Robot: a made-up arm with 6 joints.
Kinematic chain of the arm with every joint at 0, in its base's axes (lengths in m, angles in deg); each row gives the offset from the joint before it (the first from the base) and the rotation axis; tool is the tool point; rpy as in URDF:
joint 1: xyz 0 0 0.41 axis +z
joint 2: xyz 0 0 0 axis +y
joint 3: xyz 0.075 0 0.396 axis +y
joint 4: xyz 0.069 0 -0.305 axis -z
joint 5: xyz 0 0 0 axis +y
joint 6: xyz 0.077 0 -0.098 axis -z
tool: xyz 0 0 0 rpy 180 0 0
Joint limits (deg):
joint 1: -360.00..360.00
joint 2: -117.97..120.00
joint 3: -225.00..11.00
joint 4: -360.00..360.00
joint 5: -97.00..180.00
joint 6: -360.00..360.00
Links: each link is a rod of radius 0.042 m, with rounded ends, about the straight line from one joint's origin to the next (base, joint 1, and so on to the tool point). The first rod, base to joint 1, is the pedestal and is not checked.
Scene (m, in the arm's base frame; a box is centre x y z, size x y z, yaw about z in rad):
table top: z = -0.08
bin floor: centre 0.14 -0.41 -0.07 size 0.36 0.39 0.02 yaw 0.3
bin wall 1: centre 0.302 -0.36 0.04 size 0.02 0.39 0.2 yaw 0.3
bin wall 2: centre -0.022 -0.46 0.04 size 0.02 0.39 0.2 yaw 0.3
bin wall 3: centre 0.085 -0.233 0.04 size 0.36 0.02 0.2 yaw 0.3
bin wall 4: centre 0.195 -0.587 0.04 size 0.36 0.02 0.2 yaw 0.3
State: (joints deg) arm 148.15 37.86 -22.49 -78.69 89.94 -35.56
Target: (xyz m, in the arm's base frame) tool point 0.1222 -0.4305 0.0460
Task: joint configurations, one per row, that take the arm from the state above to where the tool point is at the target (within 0.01 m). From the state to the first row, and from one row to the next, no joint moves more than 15 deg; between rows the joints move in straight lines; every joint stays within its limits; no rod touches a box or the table.
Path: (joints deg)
1: 162.25 37.65 -25.07 -78.66 85.99 -35.56
2: 176.35 37.44 -27.64 -78.64 82.03 -35.56
3: 190.45 37.23 -30.22 -78.61 78.08 -35.56
4: 204.56 37.02 -32.79 -78.59 74.13 -35.56
5: 218.66 36.82 -35.37 -78.56 70.18 -35.56
6: 232.76 36.61 -37.95 -78.53 66.22 -35.56
7: 246.86 36.40 -40.52 -78.51 62.27 -35.56
8: 260.96 36.19 -43.10 -78.48 58.32 -35.56
9: 275.06 35.98 -45.68 -78.45 54.36 -35.56
10: 289.17 35.77 -48.25 -78.43 50.41 -35.56
11: 288.83 47.11 -54.71 -78.98 49.16 -35.56
12: 288.50 58.45 -61.17 -79.54 47.90 -35.56
13: 288.17 69.79 -67.62 -80.09 46.65 -35.56

